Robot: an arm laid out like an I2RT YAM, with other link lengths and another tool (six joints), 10 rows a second.
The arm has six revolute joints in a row. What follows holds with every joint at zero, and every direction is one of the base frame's. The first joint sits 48.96 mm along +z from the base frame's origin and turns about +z. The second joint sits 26.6 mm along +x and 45.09 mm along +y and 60.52 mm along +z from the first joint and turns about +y. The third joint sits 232.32 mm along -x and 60.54 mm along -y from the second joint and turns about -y. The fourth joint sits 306.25 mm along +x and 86 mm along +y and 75 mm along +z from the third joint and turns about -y. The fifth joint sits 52.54 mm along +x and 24.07 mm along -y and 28.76 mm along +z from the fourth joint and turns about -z. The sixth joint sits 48.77 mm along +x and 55.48 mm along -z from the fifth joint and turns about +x. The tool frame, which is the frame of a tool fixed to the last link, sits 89 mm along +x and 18 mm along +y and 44 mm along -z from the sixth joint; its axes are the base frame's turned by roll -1.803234, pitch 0.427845 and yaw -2.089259 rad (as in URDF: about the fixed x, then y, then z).
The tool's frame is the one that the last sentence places.
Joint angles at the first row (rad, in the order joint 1, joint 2, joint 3, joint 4, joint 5, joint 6):
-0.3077, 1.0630, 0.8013, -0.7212, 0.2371, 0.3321
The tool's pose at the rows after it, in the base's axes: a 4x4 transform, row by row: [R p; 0 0 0 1], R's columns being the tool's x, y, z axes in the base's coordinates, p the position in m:
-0.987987 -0.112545 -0.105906 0.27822; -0.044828 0.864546 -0.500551 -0.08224; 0.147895 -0.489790 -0.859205 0.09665; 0 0 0 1
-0.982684 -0.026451 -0.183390 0.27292; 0.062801 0.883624 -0.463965 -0.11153; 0.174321 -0.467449 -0.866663 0.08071; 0 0 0 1
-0.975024 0.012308 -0.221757 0.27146; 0.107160 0.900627 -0.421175 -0.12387; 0.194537 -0.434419 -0.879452 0.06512; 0 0 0 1
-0.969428 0.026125 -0.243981 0.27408; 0.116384 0.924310 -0.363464 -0.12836; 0.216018 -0.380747 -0.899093 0.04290; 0 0 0 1
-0.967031 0.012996 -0.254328 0.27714; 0.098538 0.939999 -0.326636 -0.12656; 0.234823 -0.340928 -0.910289 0.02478; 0 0 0 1
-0.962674 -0.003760 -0.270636 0.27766; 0.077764 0.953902 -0.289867 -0.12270; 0.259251 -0.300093 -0.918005 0.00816; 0 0 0 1
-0.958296 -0.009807 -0.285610 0.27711; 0.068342 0.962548 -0.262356 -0.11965; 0.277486 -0.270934 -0.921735 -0.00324; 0 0 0 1
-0.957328 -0.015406 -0.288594 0.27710; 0.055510 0.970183 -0.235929 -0.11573; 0.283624 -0.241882 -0.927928 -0.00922; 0 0 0 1
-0.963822 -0.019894 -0.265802 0.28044; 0.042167 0.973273 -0.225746 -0.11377; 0.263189 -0.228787 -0.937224 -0.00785; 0 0 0 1
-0.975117 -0.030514 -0.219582 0.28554; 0.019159 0.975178 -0.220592 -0.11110; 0.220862 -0.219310 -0.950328 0.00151; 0 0 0 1
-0.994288 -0.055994 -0.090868 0.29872; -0.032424 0.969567 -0.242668 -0.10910; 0.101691 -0.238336 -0.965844 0.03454; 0 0 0 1
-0.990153 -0.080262 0.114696 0.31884; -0.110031 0.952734 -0.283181 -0.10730; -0.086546 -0.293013 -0.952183 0.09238; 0 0 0 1
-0.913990 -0.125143 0.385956 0.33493; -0.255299 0.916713 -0.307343 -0.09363; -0.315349 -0.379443 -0.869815 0.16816; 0 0 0 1
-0.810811 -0.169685 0.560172 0.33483; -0.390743 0.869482 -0.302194 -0.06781; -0.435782 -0.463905 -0.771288 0.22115; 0 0 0 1
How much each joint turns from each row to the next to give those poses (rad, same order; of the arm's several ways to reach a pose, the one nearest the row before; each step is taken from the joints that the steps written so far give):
-0.1392, 0.0534, 0.0000, 0.0065, -0.0019, 0.0351
-0.0999, 0.0660, 0.0000, 0.0278, -0.0004, 0.0156
-0.0481, 0.0625, 0.0000, 0.0248, -0.0172, 0.0141
-0.0271, 0.0878, 0.0000, 0.0389, -0.0381, 0.0126
-0.0027, 0.0702, 0.0000, 0.0332, -0.0286, 0.0000
0.0000, 0.0633, 0.0000, 0.0210, -0.0248, -0.0019
0.0000, 0.0435, 0.0000, 0.0119, -0.0145, 0.0034
0.0000, 0.0240, 0.0000, 0.0026, -0.0221, 0.0019
0.0000, -0.0027, 0.0004, 0.0069, -0.0260, -0.0026
0.0000, -0.0312, 0.0000, -0.0015, -0.0393, -0.0096
0.0000, -0.1019, 0.0099, -0.0058, -0.0751, -0.0290
0.0004, -0.1331, 0.0462, -0.0011, -0.1057, -0.0293
0.0057, -0.1488, 0.0602, 0.0240, -0.1575, -0.0378
0.0332, -0.1186, 0.0317, 0.0130, -0.0977, -0.0286

